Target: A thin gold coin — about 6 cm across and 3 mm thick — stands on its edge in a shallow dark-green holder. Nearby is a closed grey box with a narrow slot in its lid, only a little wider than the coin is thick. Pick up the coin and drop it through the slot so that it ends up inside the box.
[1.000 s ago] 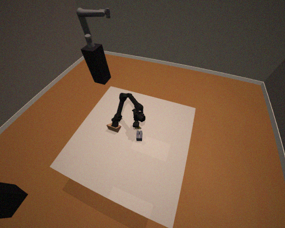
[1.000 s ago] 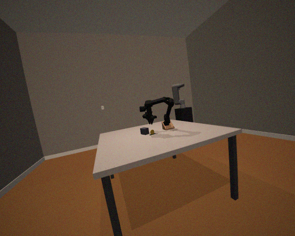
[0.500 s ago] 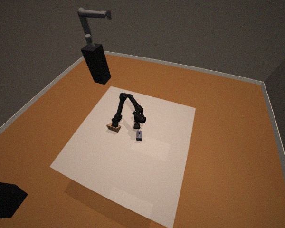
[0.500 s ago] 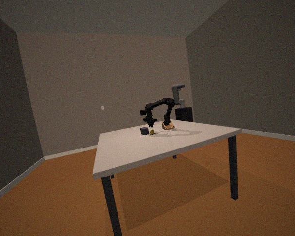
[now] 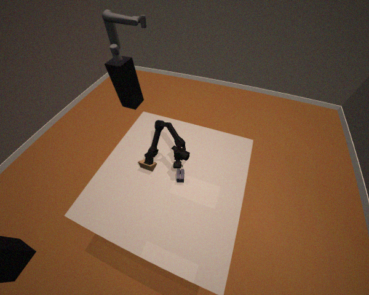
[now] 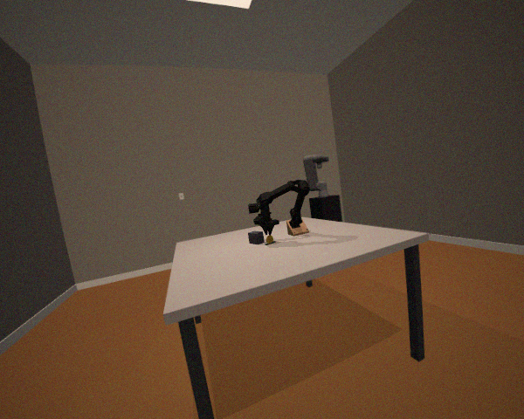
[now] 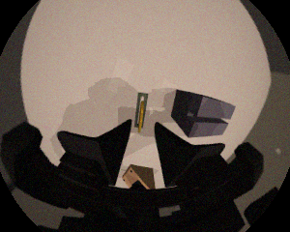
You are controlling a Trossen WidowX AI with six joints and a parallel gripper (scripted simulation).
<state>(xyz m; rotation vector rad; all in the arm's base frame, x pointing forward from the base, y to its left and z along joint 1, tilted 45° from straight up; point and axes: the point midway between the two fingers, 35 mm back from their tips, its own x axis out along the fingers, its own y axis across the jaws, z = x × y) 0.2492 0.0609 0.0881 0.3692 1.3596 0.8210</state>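
My gripper tip is 3 cm above the gold coin.
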